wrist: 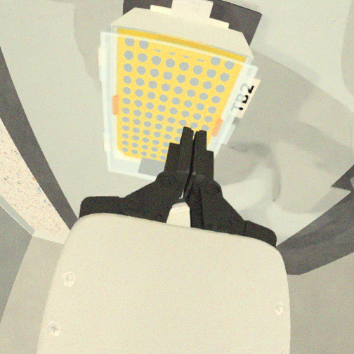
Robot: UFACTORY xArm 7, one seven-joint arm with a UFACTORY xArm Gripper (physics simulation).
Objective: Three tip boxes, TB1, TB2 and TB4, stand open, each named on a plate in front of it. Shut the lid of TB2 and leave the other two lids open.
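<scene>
Tip box TB2 (185,31) fills the upper middle of the wrist view, with a yellow rack (172,99) of grey round spots inside. A clear, pale-edged lid (122,167) shows over the rack, its outline roughly matching the box; whether it is fully down cannot be told from this angle. The name plate TB2 (245,98) is at the box's right side. My gripper (190,143) is shut and empty. Its black fingertips overlap the lower right part of the rack and lid in the view; whether they touch the lid cannot be told. TB1 and TB4 do not show.
A pale stepped part (192,9) and a dark patch (245,19) show beyond the box's far end. A dark band (31,127) and a speckled surface (25,182) run along the left. Another dark band (320,242) runs at the lower right. Soft shadows lie right of the box.
</scene>
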